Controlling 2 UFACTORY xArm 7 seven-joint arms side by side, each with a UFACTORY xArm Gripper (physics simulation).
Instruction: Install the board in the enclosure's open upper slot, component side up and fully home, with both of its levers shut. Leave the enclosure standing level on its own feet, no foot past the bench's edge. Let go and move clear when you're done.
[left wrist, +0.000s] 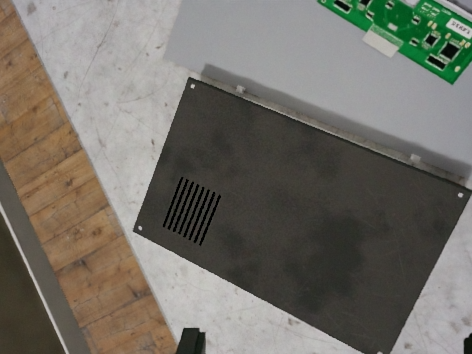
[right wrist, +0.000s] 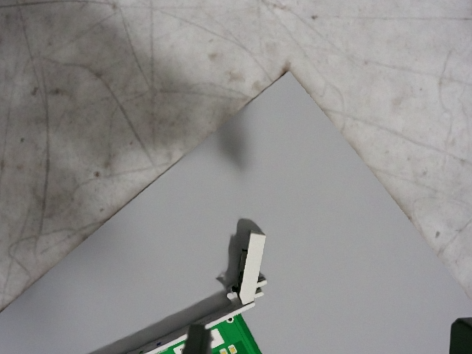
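Places are measured from the left arm's base along level axes (x left, y ahead, z down), in metres.
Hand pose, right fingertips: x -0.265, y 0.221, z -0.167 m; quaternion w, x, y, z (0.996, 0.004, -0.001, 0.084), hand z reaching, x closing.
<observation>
After its pixels a point has its place.
The enclosure (left wrist: 300, 200) {x -0.276, y 0.586, z -0.049 m} shows its dark top with vent slots in the left wrist view, lying at a slant. Two small pale tabs stick out along its upper long edge; its slots are hidden. The green board (left wrist: 425, 35) {x -0.360, y 0.308, z -0.006 m} (right wrist: 237, 332) {x -0.308, y 0.264, z -0.007 m} lies component side up on the grey mat (left wrist: 300, 65) {x -0.445, y 0.466, z -0.002 m} (right wrist: 320, 200) {x -0.232, y 0.179, z -0.002 m}, apart from the enclosure. One white lever (right wrist: 253, 265) {x -0.288, y 0.214, z -0.021 m} stands swung out from the faceplate end in the right wrist view. My left gripper (left wrist: 330, 344) {x -0.228, y 0.520, z -0.537 m} is open above the enclosure's lower edge. My right gripper (right wrist: 329, 336) {x -0.265, y 0.221, z -0.167 m} is open, one finger overlapping the board's end in view.
The pale, stained bench top (left wrist: 100, 100) {x -0.636, y 0.781, z 0.000 m} (right wrist: 75, 125) {x -0.402, y 0.093, z 0.000 m} surrounds the mat. A wooden plank strip (left wrist: 65, 200) runs down the left of the left wrist view, with a grey strip and a dark area beyond it. A mat corner points up in the right wrist view.
</observation>
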